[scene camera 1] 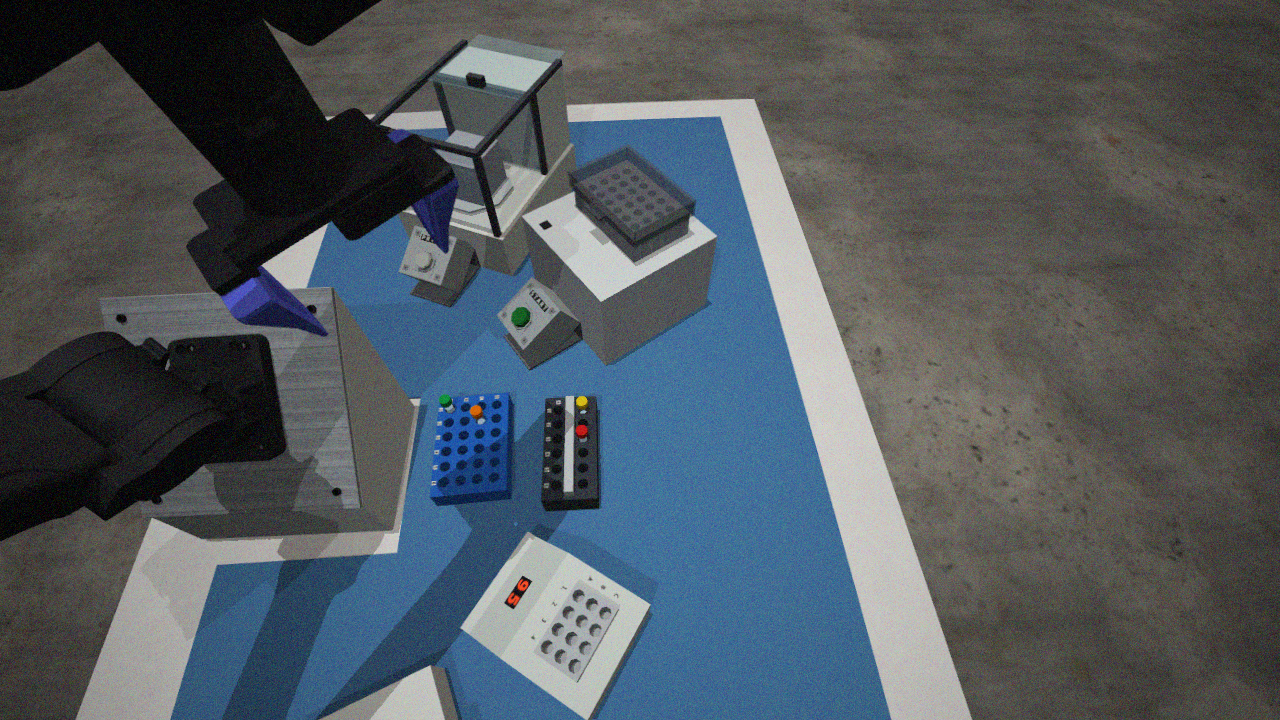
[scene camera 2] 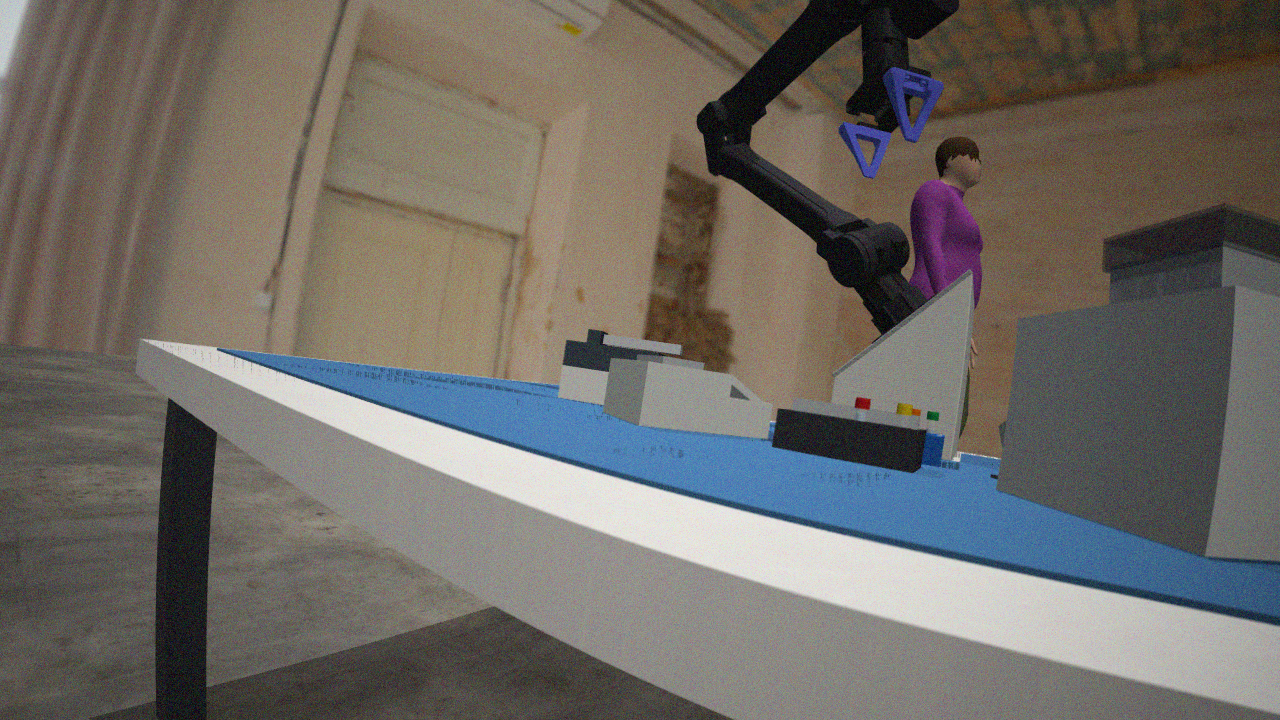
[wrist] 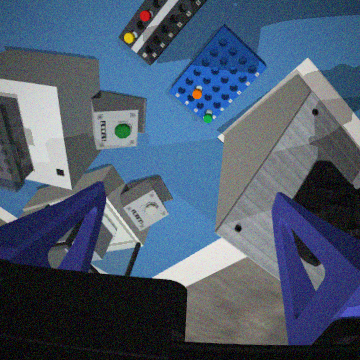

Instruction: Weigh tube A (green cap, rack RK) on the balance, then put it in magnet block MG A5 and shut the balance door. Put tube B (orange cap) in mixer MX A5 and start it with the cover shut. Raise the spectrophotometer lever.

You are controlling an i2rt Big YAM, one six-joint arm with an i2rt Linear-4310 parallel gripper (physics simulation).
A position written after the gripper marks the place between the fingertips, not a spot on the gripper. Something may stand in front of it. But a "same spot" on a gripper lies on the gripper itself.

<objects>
gripper: scene camera 1 384,287; scene camera 2; wrist
same spot on gripper: [wrist: 67,305] = [scene camera 2: 873,79]
same spot on balance: [scene camera 1: 494,109] = [wrist: 47,258]
</objects>
